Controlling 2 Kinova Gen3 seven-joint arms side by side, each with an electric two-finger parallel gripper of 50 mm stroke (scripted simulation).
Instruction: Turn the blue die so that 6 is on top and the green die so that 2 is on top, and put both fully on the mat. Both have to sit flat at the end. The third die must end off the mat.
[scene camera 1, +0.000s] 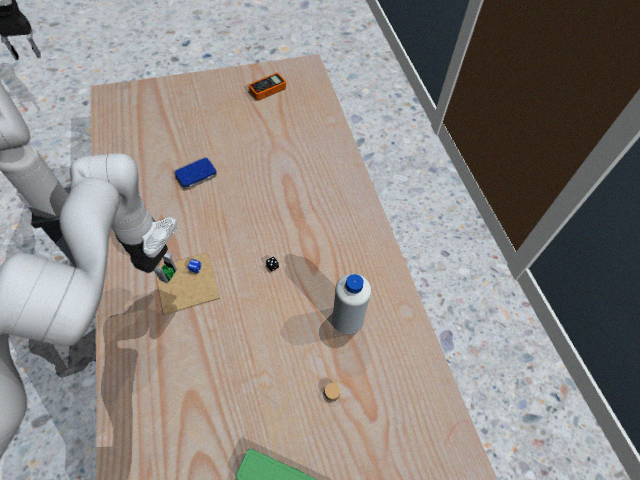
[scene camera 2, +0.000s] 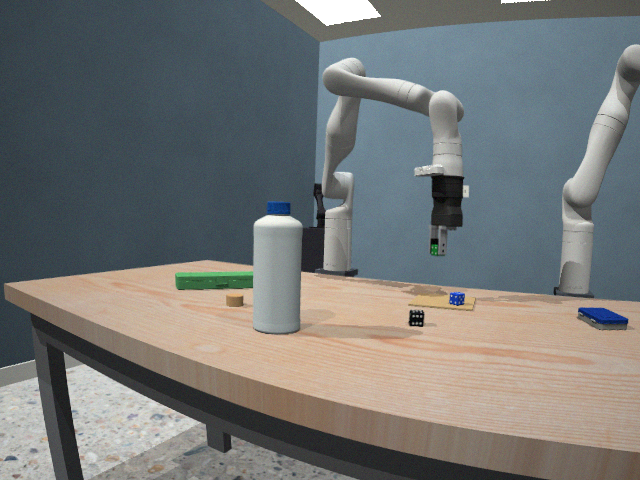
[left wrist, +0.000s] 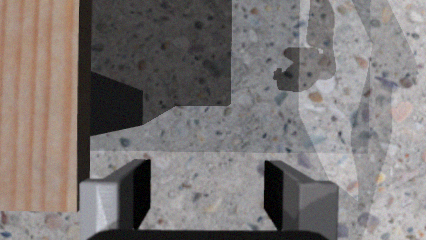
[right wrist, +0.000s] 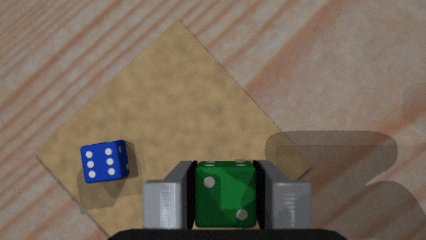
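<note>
My left gripper (left wrist: 207, 184) is in sight. My right gripper (scene camera 2: 437, 254) is visible to me as well, and I see that gripper again in scene camera 1 (scene camera 1: 168, 275) and in the right wrist view (right wrist: 225, 184). Then there is a green die (right wrist: 225, 191); in the left wrist view the green die is out of frame. I also see a blue die (right wrist: 106, 161), and the left wrist view has the blue die out of frame too.
</note>
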